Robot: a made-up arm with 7 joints.
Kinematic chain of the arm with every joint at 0, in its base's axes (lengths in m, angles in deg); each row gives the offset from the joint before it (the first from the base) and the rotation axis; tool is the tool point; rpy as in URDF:
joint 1: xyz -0.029 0.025 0.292 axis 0 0.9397 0.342
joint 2: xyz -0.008 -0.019 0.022 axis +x
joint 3: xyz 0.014 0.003 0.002 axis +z
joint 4: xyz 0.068 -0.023 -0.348 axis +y
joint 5: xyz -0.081 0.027 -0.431 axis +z
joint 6: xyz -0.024 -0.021 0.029 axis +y
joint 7: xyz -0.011 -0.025 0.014 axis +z
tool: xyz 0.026 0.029 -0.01 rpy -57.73 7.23 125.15
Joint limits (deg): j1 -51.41..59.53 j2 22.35..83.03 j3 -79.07..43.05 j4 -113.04..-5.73 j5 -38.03..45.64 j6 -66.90..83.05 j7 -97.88..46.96
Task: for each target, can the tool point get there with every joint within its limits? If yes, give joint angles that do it. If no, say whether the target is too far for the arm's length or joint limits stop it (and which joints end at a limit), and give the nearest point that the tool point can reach.
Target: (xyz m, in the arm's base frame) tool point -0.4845 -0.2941 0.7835
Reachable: no: joint limits stop it (at a limit: joint 1, joint 2, joint 3, joint 4, joint 5) | nearest point 0.0532 0.1876 0.7829 | short by 0.722 m
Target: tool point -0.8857 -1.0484 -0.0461
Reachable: no: too far | nearest point -0.4324 -0.3182 -0.1167 | short by 0.862 m
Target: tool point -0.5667 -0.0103 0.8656
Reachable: no: joint limits stop it (at a limit: joint 1, joint 2, joint 3, joint 4, joint 5) | nearest point 0.0456 0.2011 0.7877 | short by 0.652 m
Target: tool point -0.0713 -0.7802 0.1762
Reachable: no: joint limits stop it (at a limit: joint 1, joint 2, joint 3, joint 4, joint 6) | nearest point -0.1950 -0.3710 -0.0019 | short by 0.463 m
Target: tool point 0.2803 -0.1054 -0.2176
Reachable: yes | joints 0.83 27.95 -44.04 -95.37 -31.29 -17.56 -48.63
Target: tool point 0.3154 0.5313 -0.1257
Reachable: yes | joints -21.68 47.73 0.34 -17.17 38.04 69.56 12.77
